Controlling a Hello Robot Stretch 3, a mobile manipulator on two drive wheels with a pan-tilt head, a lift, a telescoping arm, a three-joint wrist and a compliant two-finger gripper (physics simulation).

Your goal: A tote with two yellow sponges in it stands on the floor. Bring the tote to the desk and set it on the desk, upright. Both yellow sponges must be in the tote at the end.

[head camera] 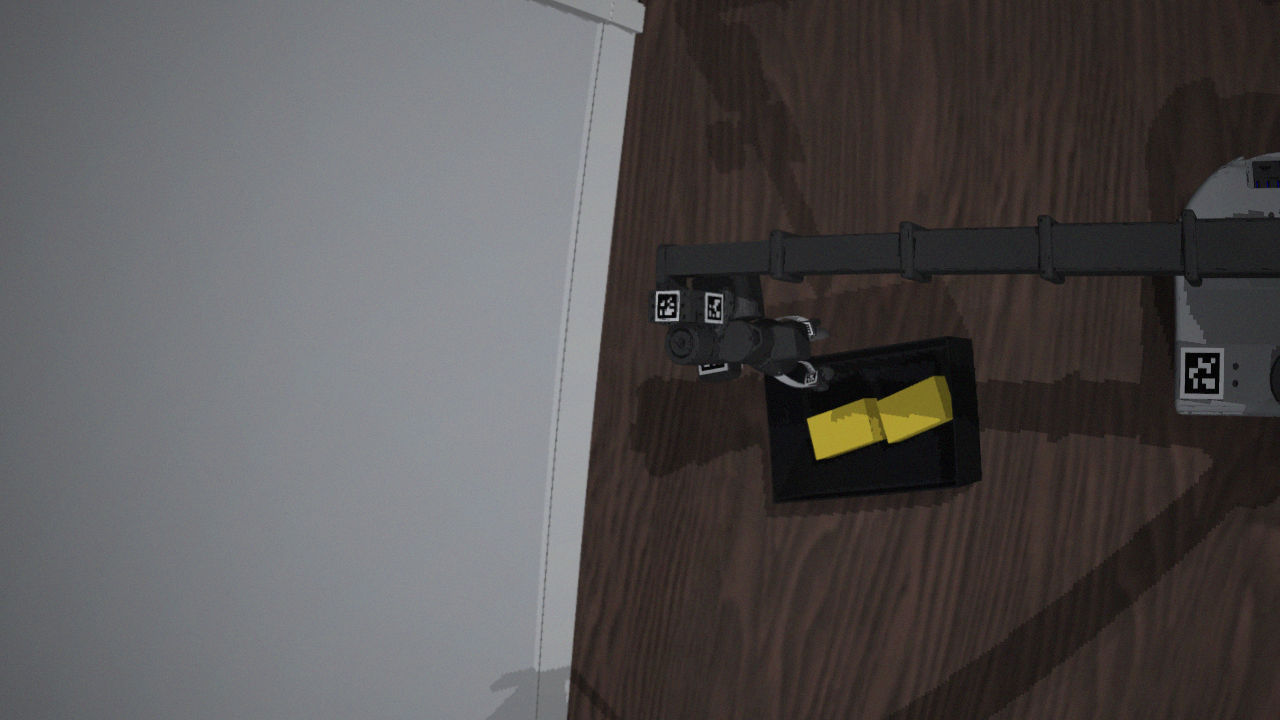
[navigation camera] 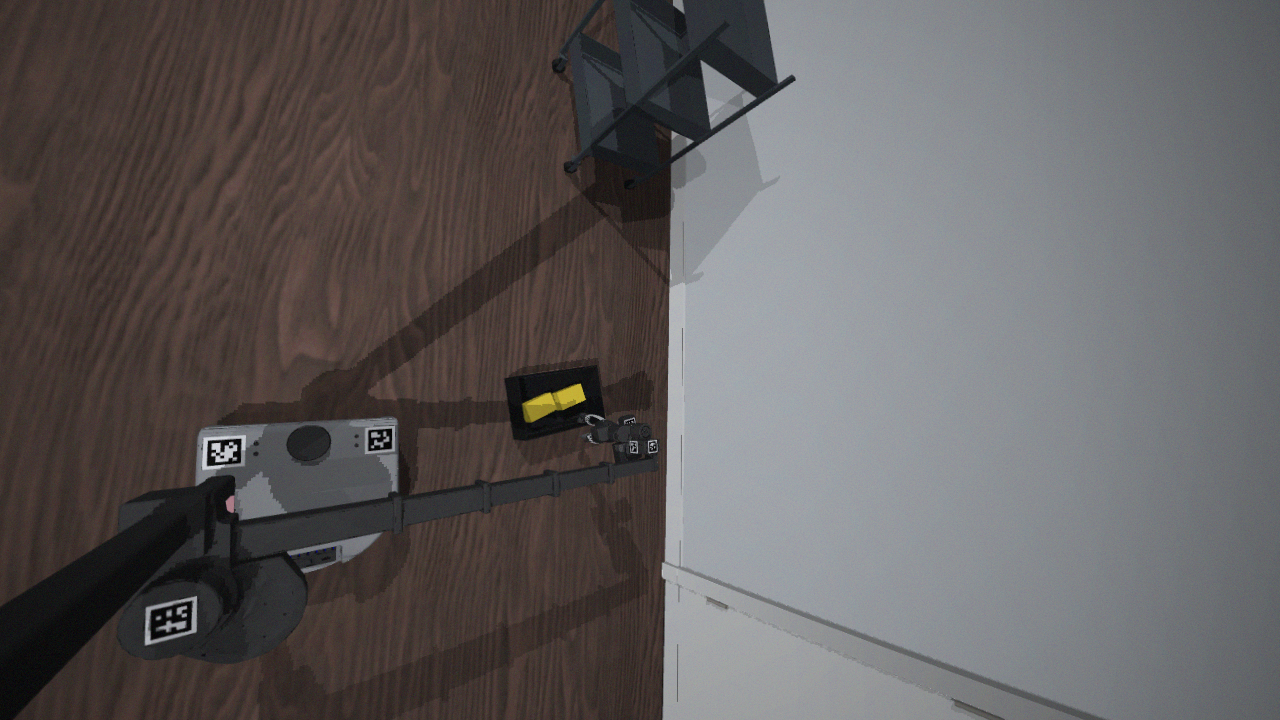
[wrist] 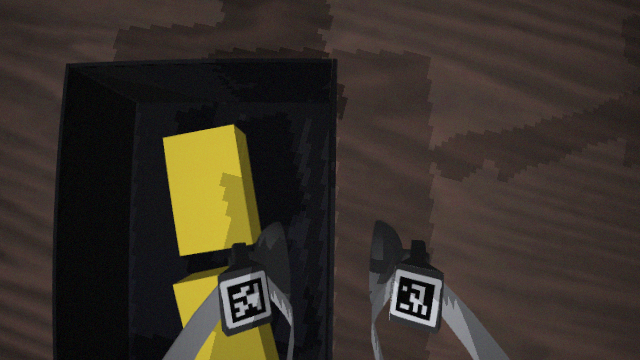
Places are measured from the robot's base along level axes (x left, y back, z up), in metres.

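Pixels of known places: gripper, fingertip midpoint: [head camera: 822, 355] [navigation camera: 582, 427] [wrist: 328, 249]; robot's base, origin of the base link: [navigation camera: 309, 441].
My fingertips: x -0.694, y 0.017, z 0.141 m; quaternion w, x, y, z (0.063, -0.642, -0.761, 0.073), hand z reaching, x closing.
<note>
Ahead of a thing's pixels: the offset from my fingertips to its top centre.
The black tote {dx +0.040, dy -0.090, dz -0.040 m} [head camera: 969, 411] [navigation camera: 516, 411] [wrist: 95, 200] stands upright on the floor between the robot base and the wall. Two yellow sponges lie in it end to end: one sponge {dx +0.098, dy -0.071, dz -0.092 m} [head camera: 917, 407] [navigation camera: 539, 407] [wrist: 207, 190] nearer the base, the other sponge {dx -0.019, dy -0.102, dz -0.092 m} [head camera: 845, 429] [navigation camera: 570, 395] [wrist: 192, 295] nearer the wall. My gripper [head camera: 820, 353] [navigation camera: 587, 428] [wrist: 328, 249] is open over one long side wall of the tote. In the wrist view the left finger is over the tote's inside and partly hides the nearer sponge; the right finger is outside it. Fingertip height is hard to tell. The desk does not show.
The pale wall [head camera: 313, 358] [navigation camera: 939, 313] rises close behind my wrist. A dark wheeled cart [navigation camera: 733, 35] stands by the wall at the top of the navigation view. My long extended arm [head camera: 975, 250] [navigation camera: 438, 503] reaches from the base [head camera: 1203, 304] [navigation camera: 295, 470] alongside the tote.
</note>
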